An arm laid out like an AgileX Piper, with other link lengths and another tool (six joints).
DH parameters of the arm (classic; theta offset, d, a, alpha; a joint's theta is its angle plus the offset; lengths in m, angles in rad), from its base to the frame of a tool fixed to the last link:
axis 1: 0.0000 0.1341 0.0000 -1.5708
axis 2: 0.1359 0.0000 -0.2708 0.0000
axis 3: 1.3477 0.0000 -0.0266 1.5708
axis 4: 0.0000 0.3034 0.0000 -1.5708
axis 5: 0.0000 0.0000 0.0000 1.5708
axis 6: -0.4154 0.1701 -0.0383 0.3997
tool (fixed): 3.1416 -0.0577 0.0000 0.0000
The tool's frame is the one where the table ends.
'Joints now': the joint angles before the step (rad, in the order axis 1, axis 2, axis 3, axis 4, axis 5, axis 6). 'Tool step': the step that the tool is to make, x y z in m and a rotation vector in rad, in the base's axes. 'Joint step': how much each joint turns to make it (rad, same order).
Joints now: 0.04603, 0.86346, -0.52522, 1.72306, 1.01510, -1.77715
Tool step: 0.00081, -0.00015, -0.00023, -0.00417, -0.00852, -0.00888
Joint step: 0.00001, 0.00001, -0.00001, 0.00388, -0.00836, -0.01146
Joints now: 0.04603, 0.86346, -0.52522, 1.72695, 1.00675, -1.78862
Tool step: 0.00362, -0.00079, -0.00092, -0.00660, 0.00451, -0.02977
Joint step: -0.00001, -0.00003, 0.00000, 0.00119, -0.03079, 0.00003
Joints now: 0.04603, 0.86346, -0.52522, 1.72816, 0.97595, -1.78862
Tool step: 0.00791, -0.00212, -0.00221, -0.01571, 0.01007, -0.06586
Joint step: -0.00001, -0.00001, 0.00000, 0.00159, -0.06843, 0.00002
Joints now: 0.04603, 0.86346, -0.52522, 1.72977, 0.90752, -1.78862
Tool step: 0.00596, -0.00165, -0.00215, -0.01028, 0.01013, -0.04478
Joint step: 0.00058, 0.00341, -0.00002, 0.00208, -0.04692, -0.00035
